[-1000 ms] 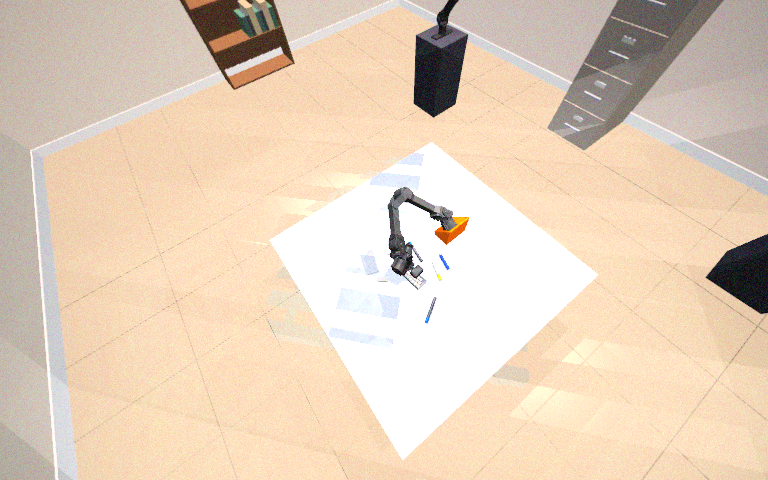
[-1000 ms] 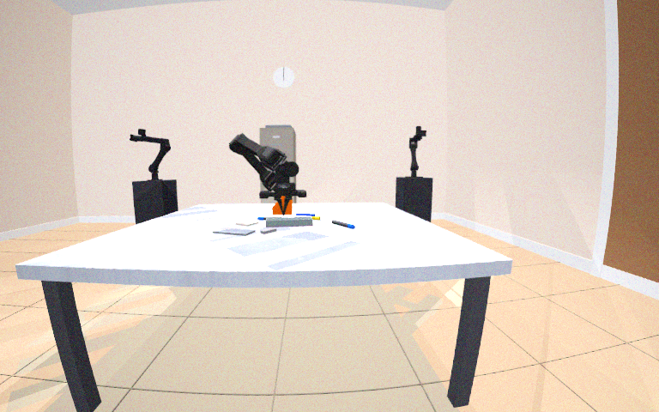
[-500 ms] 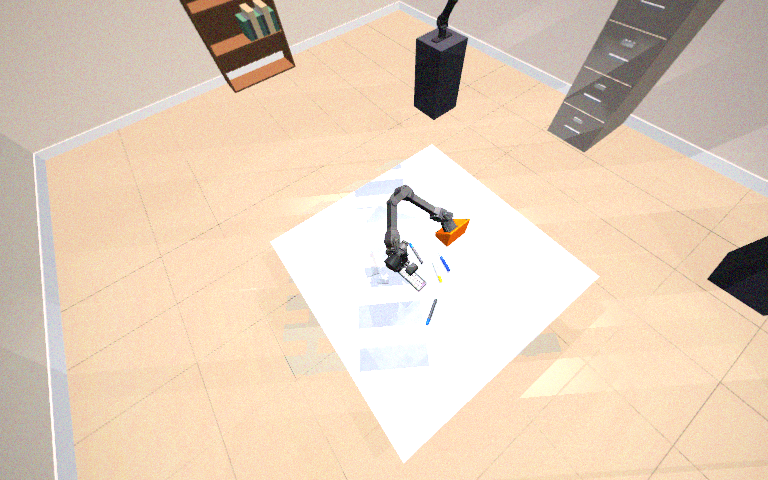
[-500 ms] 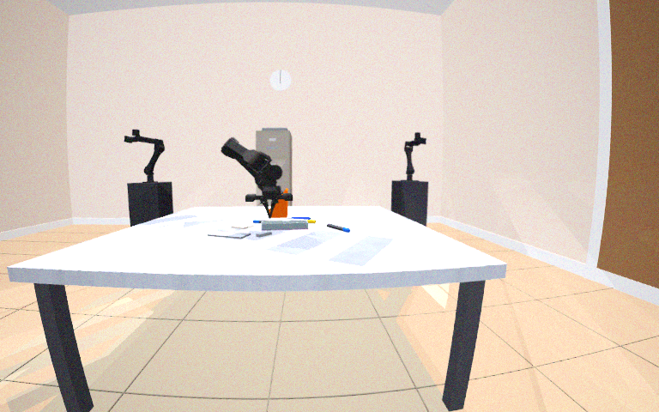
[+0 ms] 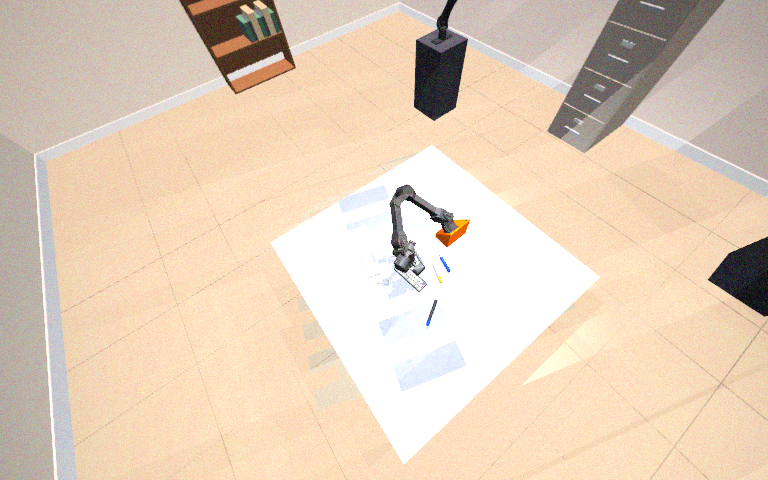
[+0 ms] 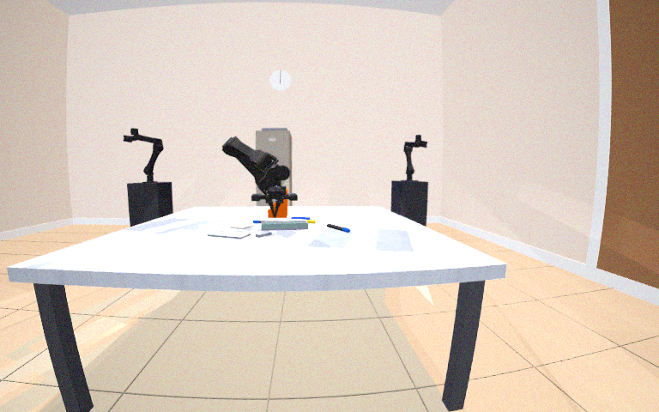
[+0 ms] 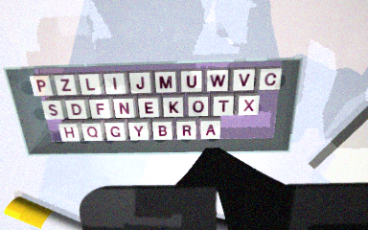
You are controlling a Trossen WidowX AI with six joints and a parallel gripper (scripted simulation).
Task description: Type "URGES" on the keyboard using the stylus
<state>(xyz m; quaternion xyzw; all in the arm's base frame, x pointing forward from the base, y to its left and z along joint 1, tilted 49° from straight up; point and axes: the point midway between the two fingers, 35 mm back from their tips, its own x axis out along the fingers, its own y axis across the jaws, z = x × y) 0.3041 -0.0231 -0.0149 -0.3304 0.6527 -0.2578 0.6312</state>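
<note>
The blue stylus lies 180 mm behind my gripper tip, 80 mm to the left of it and 30 mm below it. Also, from my gripper tip: yellow pen (100 mm behind, 130 mm to the left, 30 mm below); grey block (150 mm ahead, 30 mm to the right, 40 mm below).
</note>
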